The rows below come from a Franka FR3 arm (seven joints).
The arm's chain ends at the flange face. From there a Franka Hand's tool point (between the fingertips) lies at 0.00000 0.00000 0.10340 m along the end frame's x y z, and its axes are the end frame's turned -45 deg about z.
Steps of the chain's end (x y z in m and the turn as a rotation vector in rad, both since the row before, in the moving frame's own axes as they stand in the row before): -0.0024, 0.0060, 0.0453, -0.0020, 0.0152, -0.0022; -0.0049, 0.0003, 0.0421, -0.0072, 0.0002, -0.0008; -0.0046, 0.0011, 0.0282, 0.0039, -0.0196, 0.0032; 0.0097, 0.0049, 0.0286, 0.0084, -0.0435, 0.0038; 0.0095, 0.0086, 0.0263, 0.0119, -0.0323, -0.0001; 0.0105, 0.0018, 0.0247, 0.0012, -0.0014, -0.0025
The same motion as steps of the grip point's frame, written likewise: -0.0050, 0.0038, 0.0453, -0.0122, 0.0093, -0.0022; -0.0042, -0.0027, 0.0421, -0.0052, -0.0049, -0.0008; -0.0052, -0.0042, 0.0282, 0.0166, -0.0111, 0.0032; 0.0008, 0.0065, 0.0285, 0.0367, -0.0248, 0.0038; -0.0009, 0.0096, 0.0262, 0.0313, -0.0144, -0.0001; 0.0061, 0.0085, 0.0247, 0.0018, -0.0001, -0.0025
